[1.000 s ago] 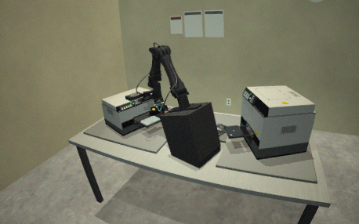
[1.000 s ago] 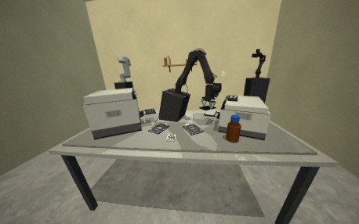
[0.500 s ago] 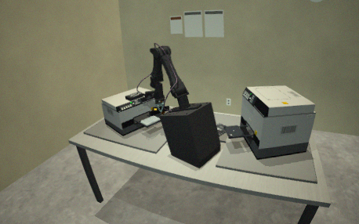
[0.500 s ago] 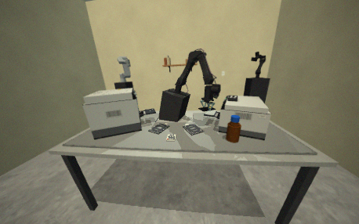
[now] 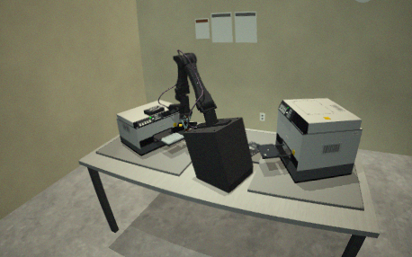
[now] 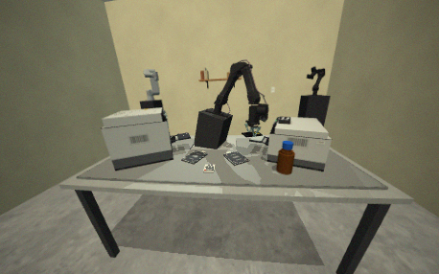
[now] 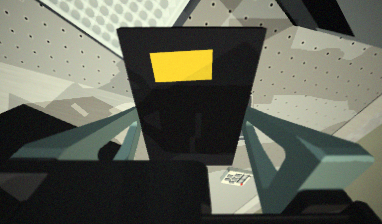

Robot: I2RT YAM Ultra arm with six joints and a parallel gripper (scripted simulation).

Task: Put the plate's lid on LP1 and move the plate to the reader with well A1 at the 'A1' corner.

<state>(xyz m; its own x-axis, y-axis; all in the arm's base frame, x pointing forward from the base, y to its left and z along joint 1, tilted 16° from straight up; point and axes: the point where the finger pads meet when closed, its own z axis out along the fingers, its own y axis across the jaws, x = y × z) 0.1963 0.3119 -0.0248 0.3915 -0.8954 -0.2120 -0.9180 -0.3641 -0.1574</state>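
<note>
Now: hand 17 cm to the left of the LP1 tag, 16 cm above it and 1 cm short of it. Round my hand: dark lid: right at my hand; then brown capped bottle: 22 cm ahead, 18 cm to the left, 4 cm below; then pale well plate: 10 cm behind, 6 cm below, 5 cm to the left.
</note>
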